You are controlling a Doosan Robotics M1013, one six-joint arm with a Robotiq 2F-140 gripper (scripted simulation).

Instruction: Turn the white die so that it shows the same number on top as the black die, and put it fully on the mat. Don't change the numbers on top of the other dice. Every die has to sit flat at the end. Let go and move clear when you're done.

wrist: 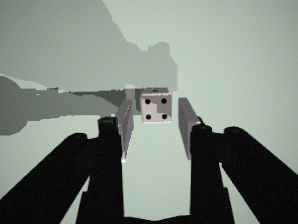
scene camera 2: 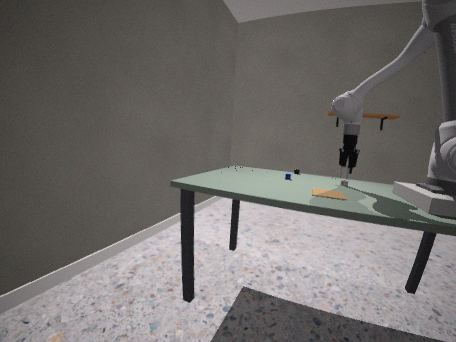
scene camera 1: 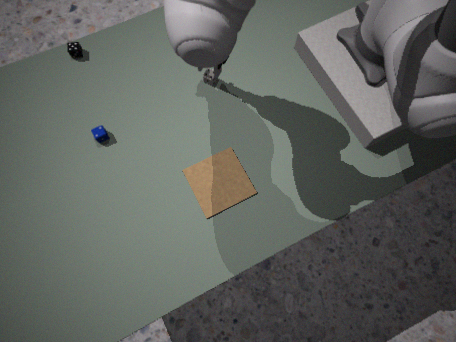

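Observation:
My gripper is visible, together with a white die and a tan mat.

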